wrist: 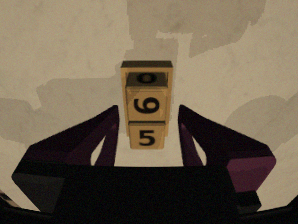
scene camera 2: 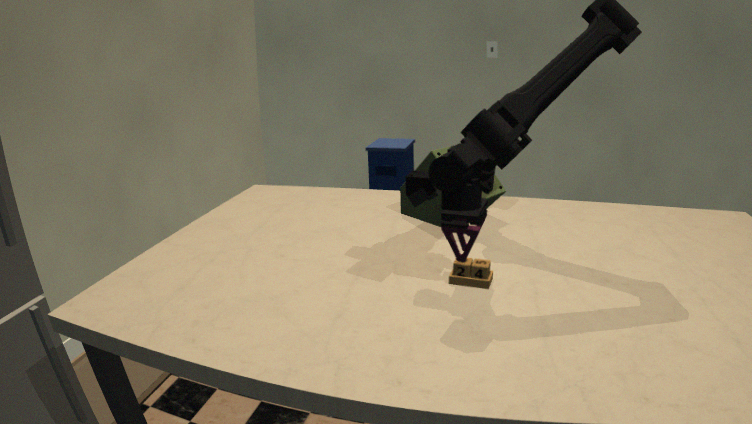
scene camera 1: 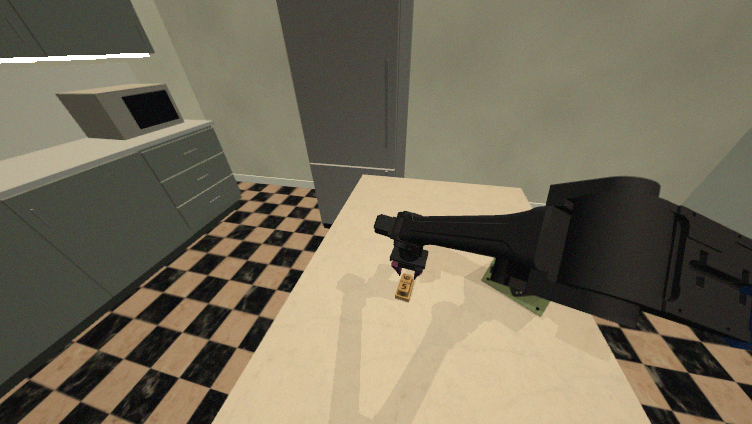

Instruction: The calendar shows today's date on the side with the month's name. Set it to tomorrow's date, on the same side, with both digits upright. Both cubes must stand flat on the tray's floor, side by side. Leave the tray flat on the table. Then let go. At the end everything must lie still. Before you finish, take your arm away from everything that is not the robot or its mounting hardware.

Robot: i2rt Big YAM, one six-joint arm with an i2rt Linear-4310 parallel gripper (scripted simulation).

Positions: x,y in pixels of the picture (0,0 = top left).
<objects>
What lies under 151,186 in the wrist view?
My gripper.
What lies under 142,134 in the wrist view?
A wooden digit cube.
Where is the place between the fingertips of my gripper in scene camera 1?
407,276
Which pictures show my gripper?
The wrist view, scene camera 2 and scene camera 1: all of them.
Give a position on a wooden digit cube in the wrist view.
At 146,93
</objects>
